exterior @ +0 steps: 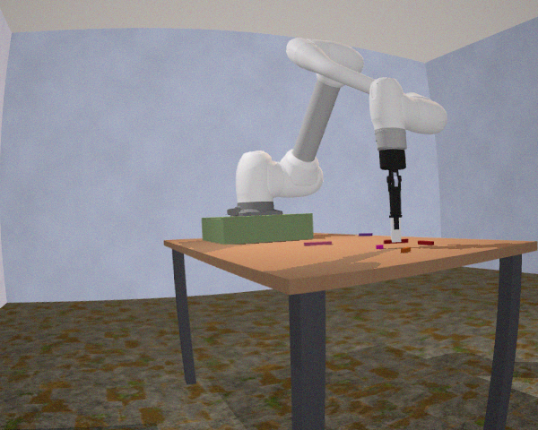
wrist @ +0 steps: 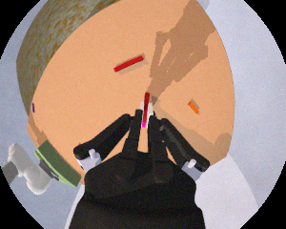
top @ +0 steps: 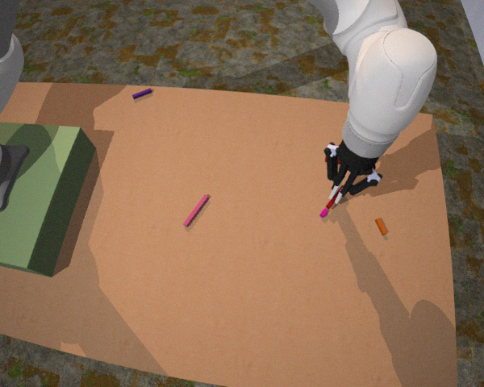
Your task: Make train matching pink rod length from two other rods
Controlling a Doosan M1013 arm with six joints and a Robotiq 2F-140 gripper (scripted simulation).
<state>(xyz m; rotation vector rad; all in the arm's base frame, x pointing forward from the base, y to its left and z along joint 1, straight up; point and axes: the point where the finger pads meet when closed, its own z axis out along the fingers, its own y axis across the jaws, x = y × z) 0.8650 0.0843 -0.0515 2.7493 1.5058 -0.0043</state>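
The magenta rod lies 4 cm to the right of my hand, 4 cm below it and 3 cm behind it. Also, from my hand: purple rod: 57 cm behind, 28 cm to the left, 4 cm below; then orange rod: 12 cm ahead, 6 cm to the right, 4 cm below; then pink rod: 33 cm behind, 7 cm to the right, 4 cm below.
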